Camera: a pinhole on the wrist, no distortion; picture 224 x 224 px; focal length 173.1 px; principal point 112.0 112.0 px. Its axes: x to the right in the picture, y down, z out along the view. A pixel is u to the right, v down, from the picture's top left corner.
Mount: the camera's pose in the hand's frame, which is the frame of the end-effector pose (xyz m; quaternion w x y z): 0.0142 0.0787 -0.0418 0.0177 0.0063 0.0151 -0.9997
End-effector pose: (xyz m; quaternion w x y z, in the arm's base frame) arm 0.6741 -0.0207 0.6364 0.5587 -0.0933 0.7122 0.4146
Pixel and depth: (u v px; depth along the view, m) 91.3 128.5 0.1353
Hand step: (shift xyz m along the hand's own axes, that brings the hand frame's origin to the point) 0.0292 0.0623 0.0933
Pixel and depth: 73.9 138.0 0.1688
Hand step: 0.0502 0.0495 0.1266
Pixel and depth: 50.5 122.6 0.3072
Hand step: 0.1202 0.0544 0.2661
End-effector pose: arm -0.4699 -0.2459 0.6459 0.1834 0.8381 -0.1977 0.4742
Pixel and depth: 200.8 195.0 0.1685
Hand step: -0.0713 -0.0102 0.1231
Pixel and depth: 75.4 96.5 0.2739
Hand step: 0.0679 0.0969 0.2334
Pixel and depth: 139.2 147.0 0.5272
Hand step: -0.0711 -0.0467 0.4808
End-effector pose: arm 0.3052 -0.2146 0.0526 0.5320 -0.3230 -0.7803 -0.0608
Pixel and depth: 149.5 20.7 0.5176
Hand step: -0.1138 0.3317 0.4822
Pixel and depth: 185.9 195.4 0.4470
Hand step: -0.1742 -0.1567 0.3960
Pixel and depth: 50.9 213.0 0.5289
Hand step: 0.2054 -0.2391 0.4800
